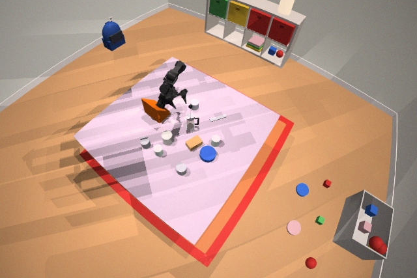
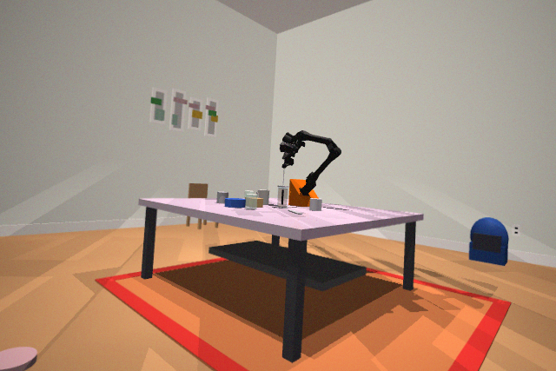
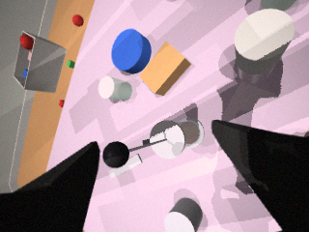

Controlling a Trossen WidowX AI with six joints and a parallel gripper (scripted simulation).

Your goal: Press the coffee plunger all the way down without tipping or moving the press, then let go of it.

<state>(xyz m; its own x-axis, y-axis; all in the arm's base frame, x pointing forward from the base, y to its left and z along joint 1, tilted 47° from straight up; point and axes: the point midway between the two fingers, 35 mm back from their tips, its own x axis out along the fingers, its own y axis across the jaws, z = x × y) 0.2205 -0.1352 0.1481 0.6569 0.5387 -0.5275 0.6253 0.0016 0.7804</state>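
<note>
My gripper tip is now 50 mm short of the coffee press, 70 mm to the right of it and 150 mm above it. Also, from my gripper tip: blue disc (310 mm ahead, 60 mm to the right, 250 mm below); then white flat strip (160 mm ahead, 280 mm to the left, 270 mm below); then tan block (170 mm ahead, 50 mm to the right, 250 mm below).
</note>
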